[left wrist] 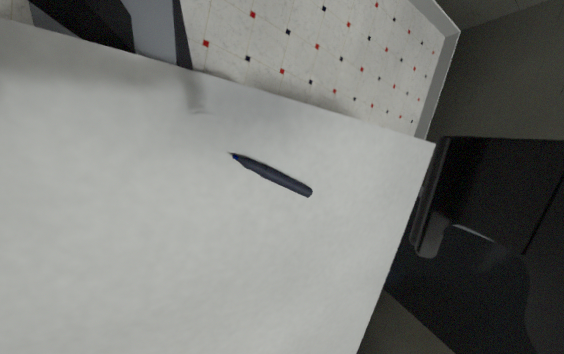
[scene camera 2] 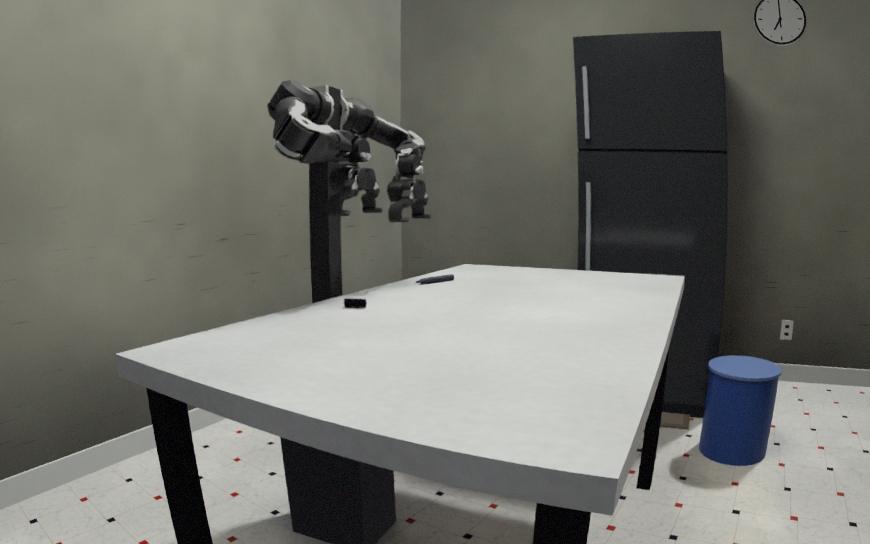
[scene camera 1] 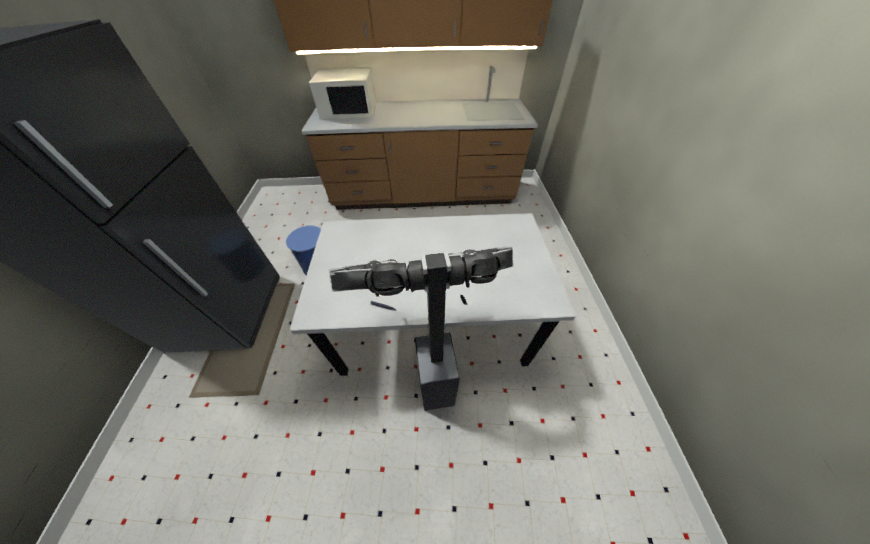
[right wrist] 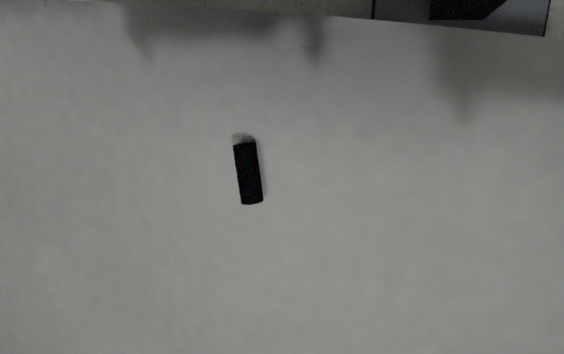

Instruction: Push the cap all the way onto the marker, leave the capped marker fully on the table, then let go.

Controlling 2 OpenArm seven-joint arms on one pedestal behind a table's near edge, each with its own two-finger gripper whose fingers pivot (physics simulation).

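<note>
The dark marker [scene camera 1: 383, 305] [scene camera 2: 436, 279] [left wrist: 275, 176] lies uncapped on the white table [scene camera 1: 410, 234] [scene camera 2: 461, 372], its blue tip toward the upper left in the left wrist view. The short black cap [scene camera 1: 463, 299] [scene camera 2: 354, 303] [right wrist: 248, 172] lies apart from it on the table, a pale rounded end at its top in the right wrist view. My left gripper [scene camera 2: 410, 218] hangs open and empty, high above the marker's end of the table. My right gripper [scene camera 2: 358, 211] hangs open and empty, high above the table near the cap. In scene camera 1 the arms hide both grippers.
The table's near edge runs close to the marker and the cap, with the robot's pedestal [scene camera 1: 436, 378] beyond it. A dark fridge [scene camera 1: 160, 192] [scene camera 2: 651, 211] and a blue bin [scene camera 1: 303, 239] [scene camera 2: 737, 410] stand on the floor beside the table. A kitchen counter [scene camera 1: 420, 115] stands behind it.
</note>
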